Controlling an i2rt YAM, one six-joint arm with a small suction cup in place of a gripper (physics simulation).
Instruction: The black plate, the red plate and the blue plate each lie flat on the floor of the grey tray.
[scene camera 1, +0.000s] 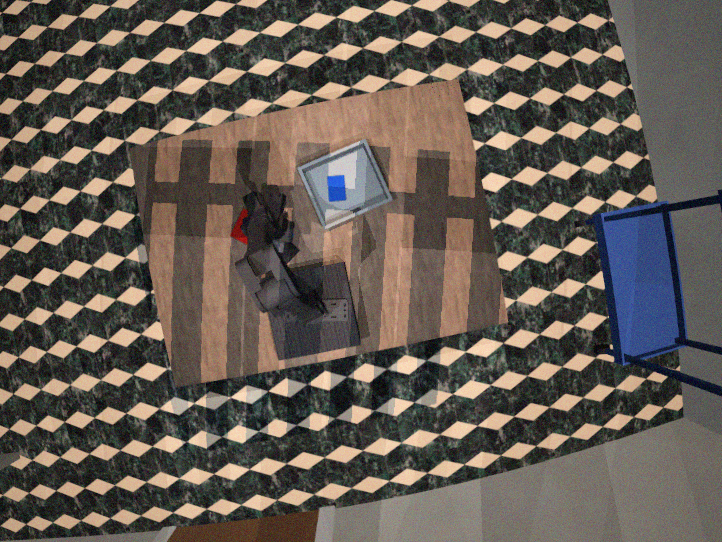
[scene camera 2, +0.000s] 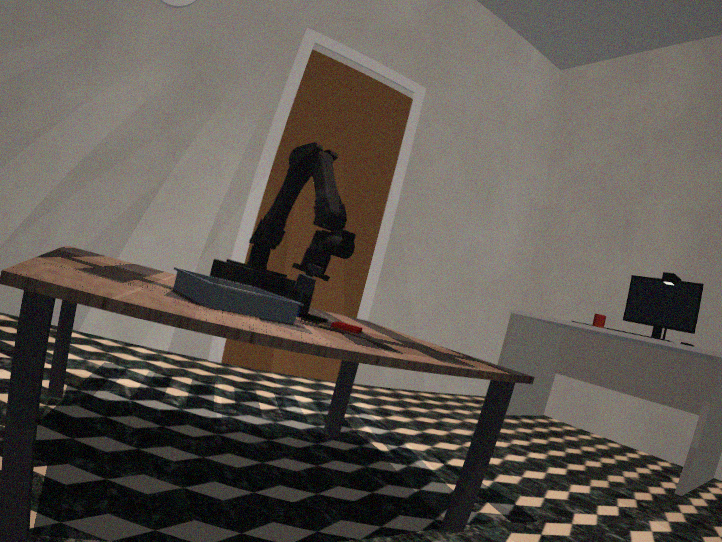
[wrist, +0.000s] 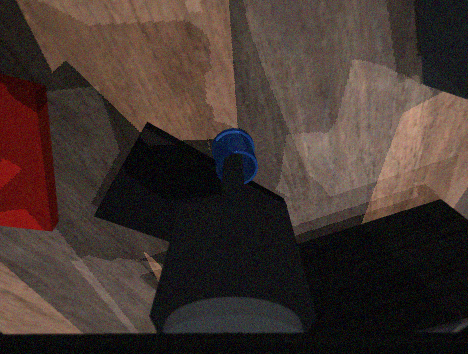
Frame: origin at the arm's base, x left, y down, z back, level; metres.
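Seen in the pictures: end effector, tool point: (wrist: 233, 140); arm's base, origin of the base link: (scene camera 1: 316, 310) (scene camera 2: 255, 270).
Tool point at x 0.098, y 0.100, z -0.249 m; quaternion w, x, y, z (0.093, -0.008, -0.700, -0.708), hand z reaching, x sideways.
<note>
Offsets run from my tool point to a thing's middle. "*": to the spot under its first point. Level surfaces: height alone.
In the wrist view my blue suction cup (wrist: 234, 154) sits on the near corner of the black plate @[dx +0.038, dy -0.014, dz +0.043 m] (wrist: 145, 182), a dark flat square that hangs with it just above the wood. In the overhead view the arm's end @[* dx +0.033, dy -0.191, dz -0.072 m] (scene camera 1: 263, 207) covers that plate, left of the grey tray @[dx -0.192, dy -0.034, dz -0.161 m] (scene camera 1: 307, 177) (scene camera 2: 235, 301). The blue plate @[dx -0.162, dy -0.017, dz -0.154 m] (scene camera 1: 336, 188) lies flat on the tray's floor. The red plate @[dx +0.151, dy -0.015, dz -0.028 m] (scene camera 1: 240, 228) (scene camera 2: 347, 326) lies on the table beside the arm, partly hidden by it. In the side view the cup (scene camera 2: 305, 301) is low, close to the tray's near end.
The wooden table @[dy -0.009 m] (scene camera 1: 423, 118) (scene camera 2: 413, 360) carries the arm's dark base (scene camera 1: 321, 317) near its front edge. A blue cabinet (scene camera 1: 614, 280) stands off to the right on the floor. A grey counter with a red cup (scene camera 2: 598, 321) stands by the wall.
</note>
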